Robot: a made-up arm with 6 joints.
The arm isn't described. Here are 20 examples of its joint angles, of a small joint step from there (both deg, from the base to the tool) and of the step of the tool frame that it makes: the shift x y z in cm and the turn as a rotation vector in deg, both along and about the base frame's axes.
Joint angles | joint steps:
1: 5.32 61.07 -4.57 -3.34 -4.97 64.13 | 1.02 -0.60 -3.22 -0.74 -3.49 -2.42
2: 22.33 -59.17 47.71 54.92 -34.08 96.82 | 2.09 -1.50 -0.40 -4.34 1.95 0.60
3: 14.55 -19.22 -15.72 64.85 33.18 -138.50 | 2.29 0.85 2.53 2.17 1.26 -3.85
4: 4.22 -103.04 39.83 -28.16 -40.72 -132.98 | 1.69 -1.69 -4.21 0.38 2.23 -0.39
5: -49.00 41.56 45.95 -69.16 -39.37 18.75 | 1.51 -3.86 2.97 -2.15 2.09 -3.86
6: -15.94 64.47 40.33 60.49 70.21 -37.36 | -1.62 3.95 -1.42 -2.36 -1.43 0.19
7: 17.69 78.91 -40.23 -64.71 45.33 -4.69 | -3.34 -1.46 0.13 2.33 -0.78 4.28
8: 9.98 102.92 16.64 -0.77 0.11 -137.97 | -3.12 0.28 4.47 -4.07 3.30 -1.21
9: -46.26 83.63 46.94 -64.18 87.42 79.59 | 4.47 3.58 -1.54 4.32 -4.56 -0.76
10: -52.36 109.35 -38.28 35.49 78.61 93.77 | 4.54 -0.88 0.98 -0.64 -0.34 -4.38
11: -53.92 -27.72 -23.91 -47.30 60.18 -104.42 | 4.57 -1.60 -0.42 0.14 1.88 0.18
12: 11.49 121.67 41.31 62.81 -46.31 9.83 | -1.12 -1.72 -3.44 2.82 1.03 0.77
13: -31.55 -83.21 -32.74 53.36 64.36 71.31 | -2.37 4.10 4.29 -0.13 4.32 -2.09
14: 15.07 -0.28 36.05 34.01 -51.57 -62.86 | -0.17 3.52 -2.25 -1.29 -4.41 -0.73
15: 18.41 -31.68 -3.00 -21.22 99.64 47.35 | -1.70 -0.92 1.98 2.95 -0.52 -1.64
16: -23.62 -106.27 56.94 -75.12 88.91 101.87 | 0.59 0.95 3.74 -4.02 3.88 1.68
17: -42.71 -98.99 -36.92 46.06 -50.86 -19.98 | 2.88 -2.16 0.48 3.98 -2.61 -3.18
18: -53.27 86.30 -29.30 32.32 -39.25 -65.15 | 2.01 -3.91 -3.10 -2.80 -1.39 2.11
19: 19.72 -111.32 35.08 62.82 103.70 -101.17 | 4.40 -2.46 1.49 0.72 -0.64 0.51
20: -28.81 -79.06 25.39 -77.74 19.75 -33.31 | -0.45 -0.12 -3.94 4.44 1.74 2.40
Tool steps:
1: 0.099 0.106 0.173 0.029 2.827 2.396
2: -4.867 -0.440 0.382 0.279 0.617 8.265
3: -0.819 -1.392 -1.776 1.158 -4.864 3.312
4: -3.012 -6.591 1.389 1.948 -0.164 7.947
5: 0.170 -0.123 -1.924 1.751 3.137 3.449
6: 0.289 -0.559 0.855 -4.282 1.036 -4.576
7: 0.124 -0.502 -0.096 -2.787 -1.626 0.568
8: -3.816 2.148 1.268 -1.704 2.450 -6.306
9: -3.107 0.008 1.270 -0.931 -0.498 10.519
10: -0.999 1.111 -0.602 3.585 -0.975 8.523
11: 1.991 0.107 -0.677 1.711 0.696 6.171
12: -0.198 -0.365 -1.138 4.209 1.174 -1.070
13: -0.727 0.278 -0.241 -0.598 -1.147 -5.010
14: 3.296 -4.029 -0.180 -4.803 -3.018 -1.863
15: -0.697 -1.241 0.745 2.983 -1.074 -6.282
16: 1.143 1.817 1.739 -6.970 0.013 2.006
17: 0.555 1.079 0.500 -2.622 1.255 -0.441
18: 1.601 2.518 -2.574 5.166 -3.657 -0.007
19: 0.467 -3.448 1.071 0.503 2.608 3.121
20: 1.239 -1.042 1.360 -0.302 3.750 -0.915
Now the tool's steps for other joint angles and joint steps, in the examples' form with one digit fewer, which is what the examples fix.
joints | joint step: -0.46 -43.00 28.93 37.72 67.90 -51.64 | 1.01 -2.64 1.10 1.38 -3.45 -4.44
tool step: -2.00 1.47 -0.97 3.46 -5.75 -1.76
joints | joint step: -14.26 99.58 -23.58 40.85 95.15 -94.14 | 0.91 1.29 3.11 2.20 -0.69 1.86
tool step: -4.02 -0.29 -2.92 -5.38 -0.68 3.92
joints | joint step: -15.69 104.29 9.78 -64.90 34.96 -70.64 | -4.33 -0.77 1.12 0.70 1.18 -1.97
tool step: 1.91 1.47 -0.18 1.72 -0.15 -4.29
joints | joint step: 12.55 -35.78 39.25 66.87 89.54 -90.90 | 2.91 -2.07 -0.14 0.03 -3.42 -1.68
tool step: -0.95 -0.91 0.15 1.67 -1.39 0.45
